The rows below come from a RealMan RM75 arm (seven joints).
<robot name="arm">
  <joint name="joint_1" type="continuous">
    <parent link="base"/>
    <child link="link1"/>
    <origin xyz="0 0 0.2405"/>
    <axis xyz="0 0 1"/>
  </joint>
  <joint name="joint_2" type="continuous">
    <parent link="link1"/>
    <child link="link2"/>
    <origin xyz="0 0 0"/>
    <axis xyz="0 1 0"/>
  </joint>
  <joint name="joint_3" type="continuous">
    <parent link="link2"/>
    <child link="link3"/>
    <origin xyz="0 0 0.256"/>
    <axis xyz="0 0 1"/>
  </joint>
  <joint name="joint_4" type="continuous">
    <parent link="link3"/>
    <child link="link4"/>
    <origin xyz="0 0 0"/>
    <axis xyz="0 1 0"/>
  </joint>
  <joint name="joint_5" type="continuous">
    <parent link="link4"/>
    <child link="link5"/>
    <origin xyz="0 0 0.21"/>
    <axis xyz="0 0 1"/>
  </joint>
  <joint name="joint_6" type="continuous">
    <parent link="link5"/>
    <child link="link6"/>
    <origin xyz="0 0 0"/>
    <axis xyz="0 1 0"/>
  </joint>
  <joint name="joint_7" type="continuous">
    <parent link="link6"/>
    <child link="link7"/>
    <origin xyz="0 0 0.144"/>
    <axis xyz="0 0 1"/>
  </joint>
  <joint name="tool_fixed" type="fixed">
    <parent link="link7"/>
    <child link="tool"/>
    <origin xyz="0 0 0"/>
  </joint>
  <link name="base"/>
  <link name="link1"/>
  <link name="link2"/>
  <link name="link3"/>
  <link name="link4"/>
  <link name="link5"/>
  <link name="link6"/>
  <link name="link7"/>
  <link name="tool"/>
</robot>
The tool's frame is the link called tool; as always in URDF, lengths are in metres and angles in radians. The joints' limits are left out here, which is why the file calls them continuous.
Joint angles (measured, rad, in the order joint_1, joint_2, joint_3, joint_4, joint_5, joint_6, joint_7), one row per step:
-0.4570 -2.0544 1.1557 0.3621 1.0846 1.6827 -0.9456
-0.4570 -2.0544 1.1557 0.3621 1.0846 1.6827 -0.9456
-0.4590 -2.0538 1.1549 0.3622 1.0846 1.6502 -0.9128
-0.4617 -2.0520 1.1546 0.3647 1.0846 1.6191 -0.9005
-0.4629 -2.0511 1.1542 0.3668 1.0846 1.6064 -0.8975
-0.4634 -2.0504 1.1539 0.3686 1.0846 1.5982 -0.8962
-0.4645 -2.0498 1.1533 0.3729 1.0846 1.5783 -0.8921
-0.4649 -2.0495 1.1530 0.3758 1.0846 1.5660 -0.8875
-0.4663 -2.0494 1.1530 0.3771 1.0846 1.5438 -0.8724
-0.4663 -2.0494 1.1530 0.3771 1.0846 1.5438 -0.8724
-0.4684 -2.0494 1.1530 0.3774 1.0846 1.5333 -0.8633
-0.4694 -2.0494 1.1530 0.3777 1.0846 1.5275 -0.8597
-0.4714 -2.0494 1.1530 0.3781 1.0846 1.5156 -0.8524
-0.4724 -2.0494 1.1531 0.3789 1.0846 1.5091 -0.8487
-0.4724 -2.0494 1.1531 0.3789 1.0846 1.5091 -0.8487
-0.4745 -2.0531 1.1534 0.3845 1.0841 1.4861 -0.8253
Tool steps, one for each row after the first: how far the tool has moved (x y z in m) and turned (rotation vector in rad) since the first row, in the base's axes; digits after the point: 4 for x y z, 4 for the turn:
0.0000 0.0000 0.0000 0.0000 0.0000 0.0000
-0.0023 0.0040 -0.0013 0.0328 0.0315 0.0101
-0.0042 0.0083 -0.0019 0.0503 0.0558 0.0252
-0.0049 0.0102 -0.0018 0.0568 0.0651 0.0315
-0.0054 0.0115 -0.0017 0.0609 0.0710 0.0358
-0.0064 0.0143 -0.0017 0.0708 0.0847 0.0458
-0.0071 0.0160 -0.0017 0.0786 0.0941 0.0511
-0.0086 0.0187 -0.0025 0.0948 0.1135 0.0596
-0.0086 0.0187 -0.0025 0.0948 0.1135 0.0596
-0.0088 0.0202 -0.0028 0.1037 0.1234 0.0615
-0.0090 0.0211 -0.0030 0.1076 0.1283 0.0633
-0.0095 0.0227 -0.0034 0.1155 0.1383 0.0671
-0.0097 0.0237 -0.0036 0.1198 0.1438 0.0689
-0.0097 0.0237 -0.0036 0.1198 0.1438 0.0689
-0.0095 0.0266 -0.0050 0.1429 0.1647 0.0699

